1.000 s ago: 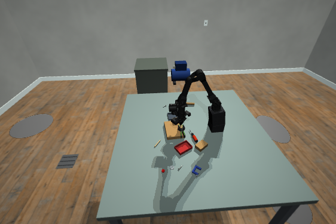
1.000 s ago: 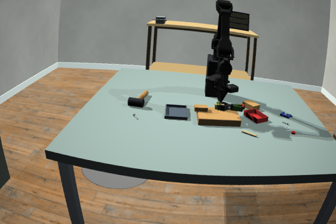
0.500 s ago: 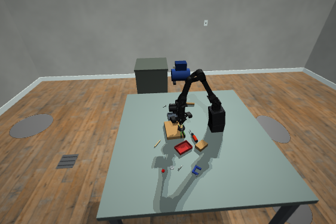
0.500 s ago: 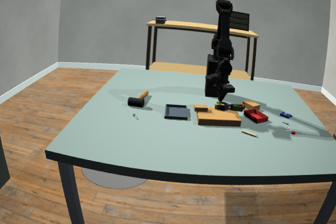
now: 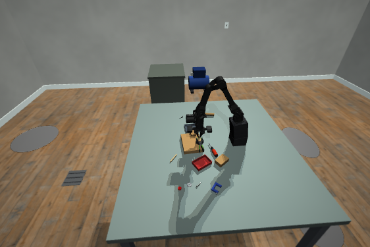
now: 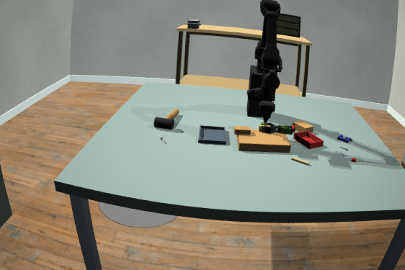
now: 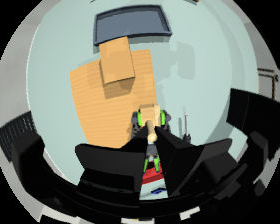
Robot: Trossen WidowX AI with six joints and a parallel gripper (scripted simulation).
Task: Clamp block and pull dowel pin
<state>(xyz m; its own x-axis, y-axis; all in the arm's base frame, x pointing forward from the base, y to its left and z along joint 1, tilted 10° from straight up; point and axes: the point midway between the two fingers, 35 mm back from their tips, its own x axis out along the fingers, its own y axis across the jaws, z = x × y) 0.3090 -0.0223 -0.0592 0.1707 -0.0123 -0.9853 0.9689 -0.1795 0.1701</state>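
The dowel pin lies 40 mm below my hand. Round my hand: red tray (200 mm to the left, 100 mm below, 20 mm ahead); then wooden board (90 mm below, 60 mm ahead, 10 mm to the right); then dark tray (200 mm to the right, 100 mm below).
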